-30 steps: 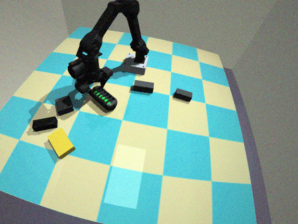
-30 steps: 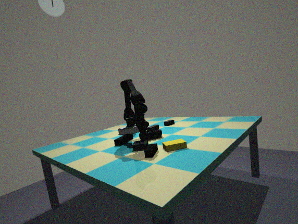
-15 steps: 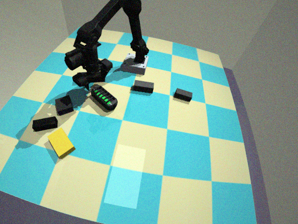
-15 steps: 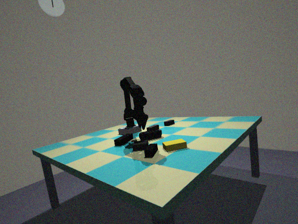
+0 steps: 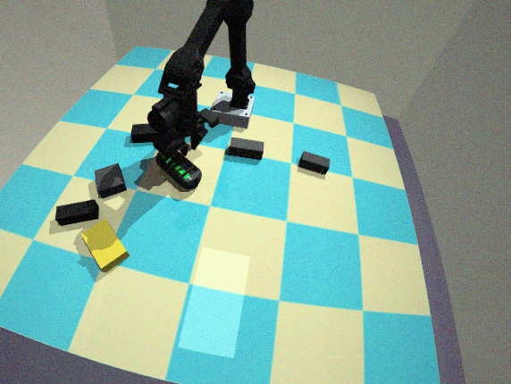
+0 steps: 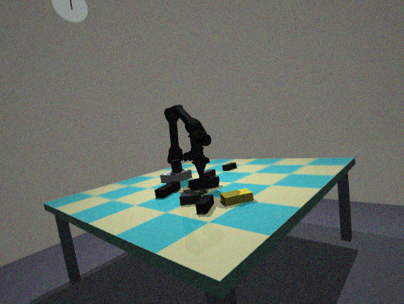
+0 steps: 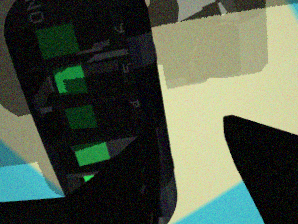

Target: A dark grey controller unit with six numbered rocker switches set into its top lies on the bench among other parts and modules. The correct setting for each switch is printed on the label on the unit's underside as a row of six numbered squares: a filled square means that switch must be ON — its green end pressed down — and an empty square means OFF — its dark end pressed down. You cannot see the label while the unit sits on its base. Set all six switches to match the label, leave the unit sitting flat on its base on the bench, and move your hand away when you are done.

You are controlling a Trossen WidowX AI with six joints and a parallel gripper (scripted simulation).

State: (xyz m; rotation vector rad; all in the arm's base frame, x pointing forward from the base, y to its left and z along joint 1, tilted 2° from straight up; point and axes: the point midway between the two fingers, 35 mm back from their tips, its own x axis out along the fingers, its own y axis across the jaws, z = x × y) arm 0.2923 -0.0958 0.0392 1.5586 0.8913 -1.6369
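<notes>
Right now the long dark block is 100 mm behind my gripper tip, 150 mm to the right of it and 40 mm below it. Round my gripper tip: yellow block: 310 mm ahead, 130 mm to the right, 40 mm below.
</notes>
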